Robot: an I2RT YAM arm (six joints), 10 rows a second.
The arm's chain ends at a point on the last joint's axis. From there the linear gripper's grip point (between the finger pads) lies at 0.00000 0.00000 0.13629 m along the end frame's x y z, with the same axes.
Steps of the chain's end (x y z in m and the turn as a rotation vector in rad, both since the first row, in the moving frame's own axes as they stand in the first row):
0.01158 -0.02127 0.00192 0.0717 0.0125 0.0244
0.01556 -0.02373 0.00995 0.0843 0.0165 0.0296
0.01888 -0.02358 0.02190 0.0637 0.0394 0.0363
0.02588 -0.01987 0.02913 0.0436 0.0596 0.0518
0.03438 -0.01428 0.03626 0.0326 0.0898 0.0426
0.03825 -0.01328 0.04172 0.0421 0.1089 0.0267
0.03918 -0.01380 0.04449 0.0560 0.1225 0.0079
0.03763 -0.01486 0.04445 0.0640 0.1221 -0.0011
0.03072 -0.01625 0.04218 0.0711 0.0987 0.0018
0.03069 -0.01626 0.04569 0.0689 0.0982 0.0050
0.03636 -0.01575 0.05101 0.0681 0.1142 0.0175
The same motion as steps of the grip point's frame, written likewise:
0.01340 -0.03101 0.00156 0.0717 0.0125 0.0244
0.01798 -0.03517 0.00945 0.0843 0.0165 0.0296
0.02440 -0.03215 0.02152 0.0637 0.0394 0.0363
0.03415 -0.02559 0.02876 0.0436 0.0596 0.0518
0.04669 -0.01845 0.03564 0.0326 0.0898 0.0426
0.05313 -0.01881 0.04079 0.0421 0.1089 0.0267
0.05586 -0.02134 0.04326 0.0560 0.1225 0.0079
0.05421 -0.02356 0.04316 0.0640 0.1221 -0.0011
0.04415 -0.02590 0.04117 0.0711 0.0987 0.0018
0.04406 -0.02559 0.04471 0.0689 0.0982 0.0050
0.05196 -0.02487 0.04981 0.0681 0.1142 0.0175

